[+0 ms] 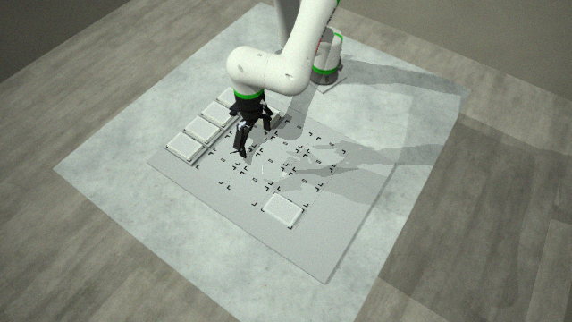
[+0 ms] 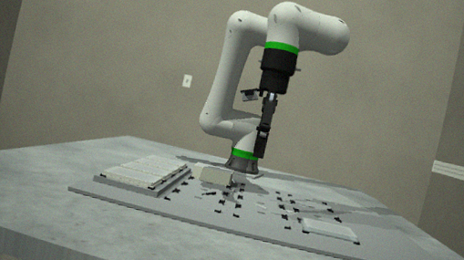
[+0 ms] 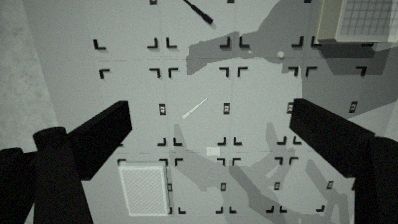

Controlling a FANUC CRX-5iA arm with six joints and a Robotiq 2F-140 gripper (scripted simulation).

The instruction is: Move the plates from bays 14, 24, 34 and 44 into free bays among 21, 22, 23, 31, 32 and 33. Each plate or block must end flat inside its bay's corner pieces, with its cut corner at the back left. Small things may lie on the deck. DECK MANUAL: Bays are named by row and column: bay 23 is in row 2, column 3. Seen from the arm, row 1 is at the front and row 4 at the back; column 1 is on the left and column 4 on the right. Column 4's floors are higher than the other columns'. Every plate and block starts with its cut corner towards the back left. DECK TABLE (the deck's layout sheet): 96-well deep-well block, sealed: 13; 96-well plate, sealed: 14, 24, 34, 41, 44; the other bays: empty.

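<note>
Right now the thin black stick is 10 mm ahead of my hand, 100 mm to the right of it and 140 mm below it. From my hand the other things lie so: sealed deep-well block: 200 mm behind, 120 mm to the right, 120 mm below; then plate: 120 mm ahead, 210 mm to the left, 140 mm below; then white tip: 20 mm ahead, 40 mm to the left, 140 mm below.
</note>
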